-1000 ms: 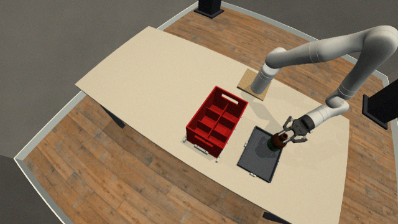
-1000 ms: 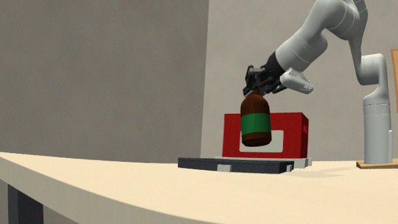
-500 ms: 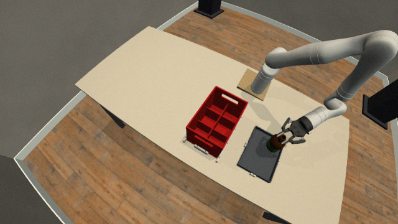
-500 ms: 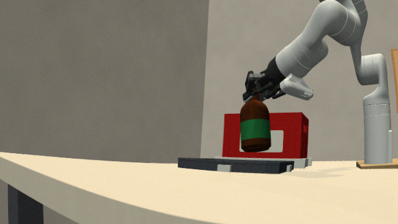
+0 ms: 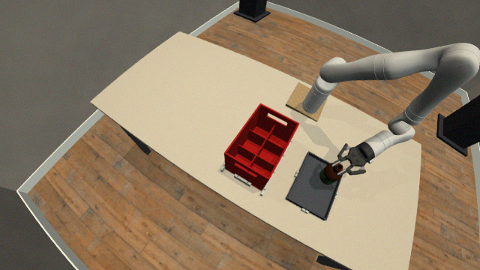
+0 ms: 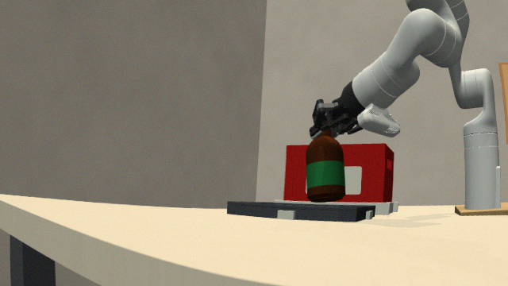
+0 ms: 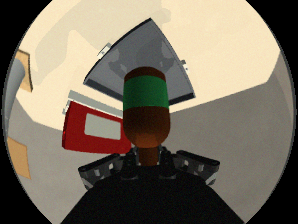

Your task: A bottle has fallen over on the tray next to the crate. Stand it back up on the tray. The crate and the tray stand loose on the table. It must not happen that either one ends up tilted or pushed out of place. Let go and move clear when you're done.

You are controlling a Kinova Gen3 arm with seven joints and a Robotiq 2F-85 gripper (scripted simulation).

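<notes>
The brown bottle lies 10 mm behind my hand and 50 mm below it. From my hand the other things lie so: dark grey tray (30 mm ahead, 10 mm to the right, 150 mm below); red crate (70 mm ahead, 300 mm to the right, 80 mm below).
</notes>
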